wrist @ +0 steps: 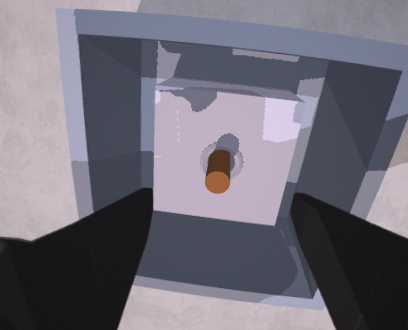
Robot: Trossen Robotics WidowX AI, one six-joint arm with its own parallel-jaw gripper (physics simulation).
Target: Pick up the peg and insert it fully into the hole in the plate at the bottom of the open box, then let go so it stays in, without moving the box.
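Places are measured from the arm's base along level axes (x ahead, y left, z up), in centimetres.
Pixels of known places: gripper, between the fingertips: (223,200).
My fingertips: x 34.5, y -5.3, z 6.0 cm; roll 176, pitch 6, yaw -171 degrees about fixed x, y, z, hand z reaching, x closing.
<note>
Behind a point stands the place of what it marks.
The orange-brown peg (218,172) @(x 34.8, y -4.9, z 2.7 cm) stands in the hole of the pale plate (185,185) @(x 36.6, y -2.0, z -0.2 cm), with its round top end facing the camera. A ring-shaped rim shows around its base. How deep it sits cannot be told exactly. The plate lies at the bottom of the open blue-grey box (220,30) @(x 36.2, y -11.7, z 3.7 cm). My gripper (223,200) @(x 34.5, y -5.3, z 6.0 cm) is open wide and empty, its two black fingers apart at the lower left and lower right. It is above the peg, with a gap between each finger and the peg.
The box walls rise on all sides of the plate, and the fingers overlap the near part of the box in view. A light mottled table surface (30,125) @(x 52.6, y -1.3, z -6.0 cm) surrounds the box. Shadows fall across the walls and the plate.
</note>
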